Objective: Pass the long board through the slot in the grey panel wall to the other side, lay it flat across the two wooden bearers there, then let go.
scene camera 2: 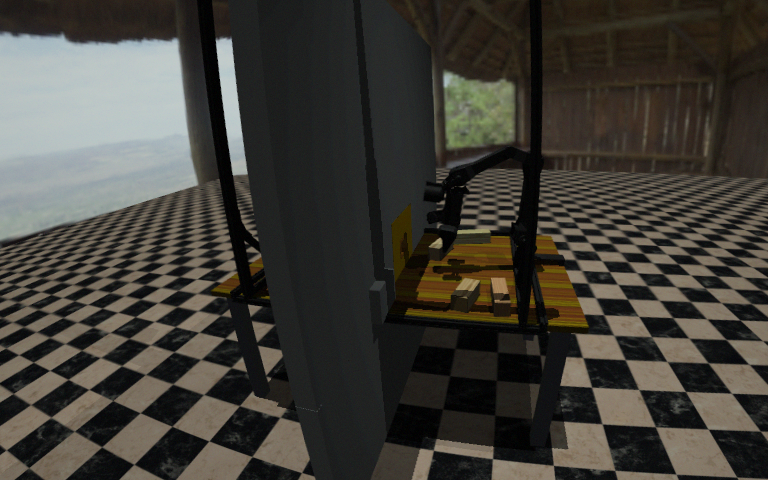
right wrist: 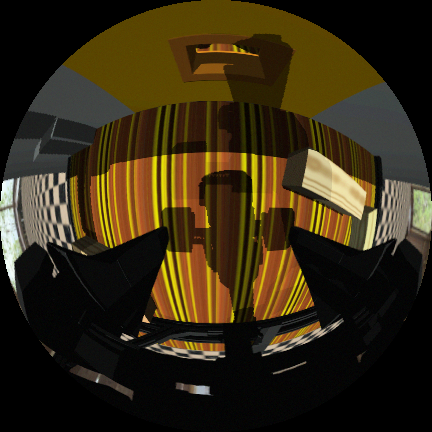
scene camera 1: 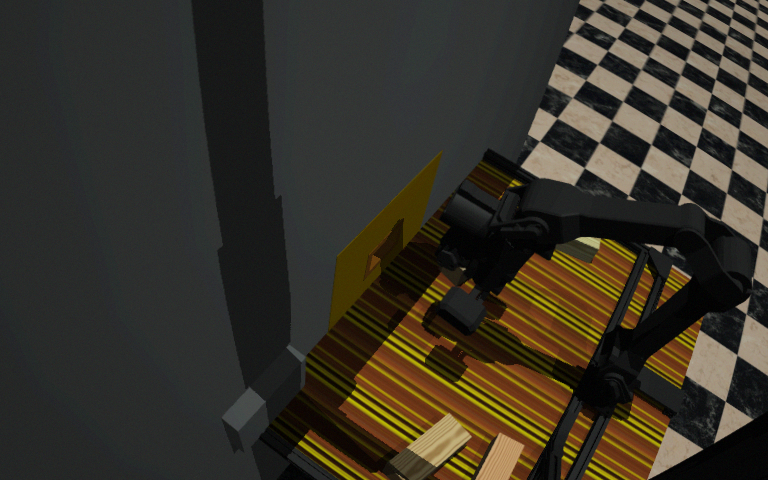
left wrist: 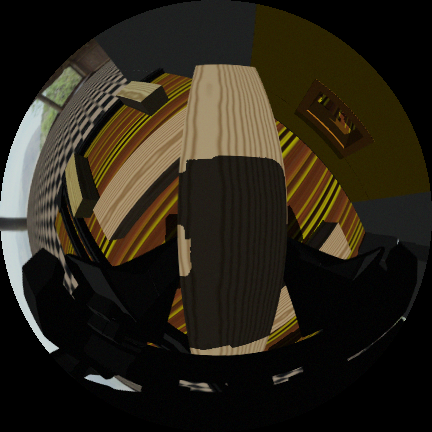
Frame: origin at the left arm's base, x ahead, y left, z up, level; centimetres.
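Seen in the pictures: left gripper, fingertip midpoint: (left wrist: 230,239); right gripper, fingertip midpoint: (scene camera 2: 446,247) (right wrist: 230,232); right arm's base, origin of the base link: (right wrist: 236,336) (scene camera 1: 599,392).
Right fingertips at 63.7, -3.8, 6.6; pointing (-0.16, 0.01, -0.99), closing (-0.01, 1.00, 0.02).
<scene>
Offsets run from my right fingertips to a thing's top centre, as dx, dy, dz. "pt": to the spot under its first point.
In the left wrist view, my left gripper (left wrist: 230,239) is shut on the long board {-39.3, +1.8, +2.6} (left wrist: 225,110), which is held above the table. Its far end points to the left of the slot, whose brown rim {pt -20.7, +4.5, -0.6} (left wrist: 307,100) (right wrist: 185,60) is set in a yellow panel {pt -15.4, -8.8, +2.0} (scene camera 1: 351,277) (scene camera 2: 398,237) (left wrist: 390,65) (right wrist: 120,60) on the grey wall (scene camera 1: 351,113) (scene camera 2: 317,226). My right gripper (right wrist: 230,232) (scene camera 1: 484,291) is open and empty above the striped table on the other side. Wooden blocks (right wrist: 335,182) (scene camera 1: 433,446) (scene camera 2: 500,297) lie there; which are the bearers, I cannot tell.
In the left wrist view, another pale board {-40.2, +14.8, -4.7} (left wrist: 142,165) lies left of the held one, and part of another wood piece {pt -31.0, -11.4, -4.8} (left wrist: 336,242) shows at the right. Two short blocks {-31.7, +32.3, -3.8} (left wrist: 142,95) {-54.0, +30.0, -3.8} (left wrist: 80,187) lie near the table's left edge. A grey box {pt -12.9, -30.2, +1.5} (scene camera 1: 271,390) (scene camera 2: 378,300) projects from the wall.
</scene>
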